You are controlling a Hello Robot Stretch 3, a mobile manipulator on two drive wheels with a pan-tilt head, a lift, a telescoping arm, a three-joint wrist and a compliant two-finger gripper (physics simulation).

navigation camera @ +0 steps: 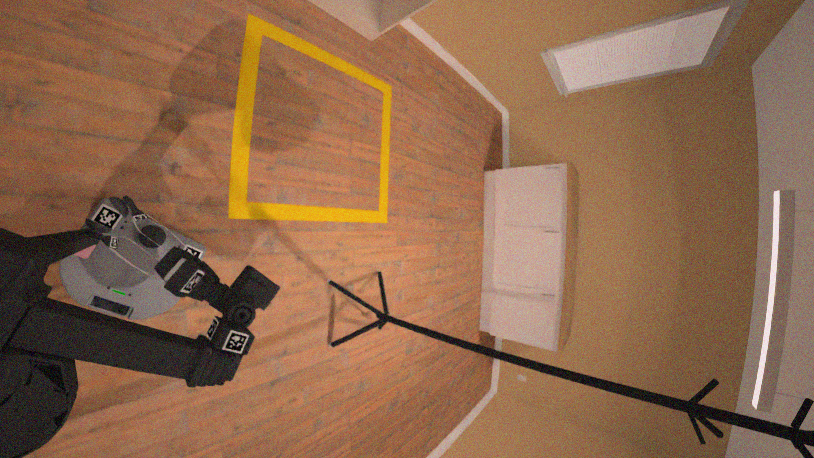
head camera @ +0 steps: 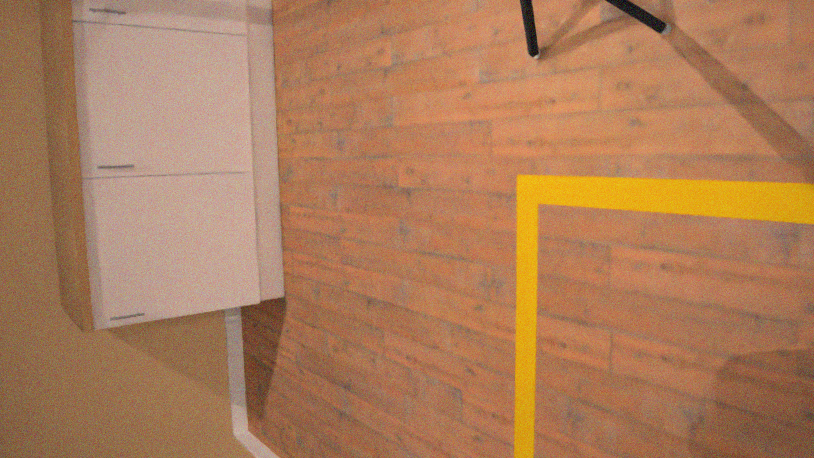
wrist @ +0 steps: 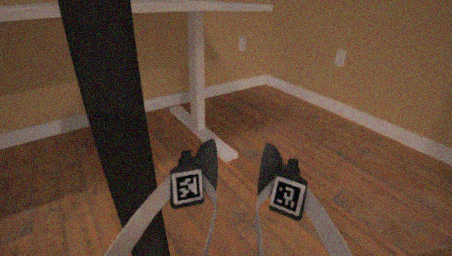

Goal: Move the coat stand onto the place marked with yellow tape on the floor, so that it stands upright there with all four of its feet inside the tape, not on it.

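Where they show: gripper, fingertip midpoint: (navigation camera: 99, 208); robot's base at its link origin: (navigation camera: 151, 235).
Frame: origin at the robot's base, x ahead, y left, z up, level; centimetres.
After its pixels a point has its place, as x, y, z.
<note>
The black coat stand (head camera: 529, 28) @(26.3, -110.5, 9.5) (navigation camera: 569, 371) @(9.0, -105.5, 115.4) stands upright outside the yellow tape square (head camera: 526, 319) @(98.2, -81.5, 0.1) (navigation camera: 244, 131) @(55.2, -6.4, 0.1). In the head view two of its feet show at the top, beyond the tape's corner. In the navigation view its splayed feet are below the square and its hooks are at the lower right. My gripper (navigation camera: 124, 226) (wrist: 238, 160) @(3.0, 10.3, 62.1) is open and empty, folded back over my base and well away from the stand. A wide dark post beside the fingers in the wrist view looks like my own mast.
A white cabinet (head camera: 170, 102) @(108.0, -244.7, 50.5) (navigation camera: 529, 256) @(108.5, -244.4, 53.1) stands against the wall, left of the tape in the head view. A white table leg (wrist: 197, 75) and skirting show behind the fingers. A pale furniture corner (navigation camera: 372, 17) @(162.2, -18.1, 10.1) is near the tape's far side.
</note>
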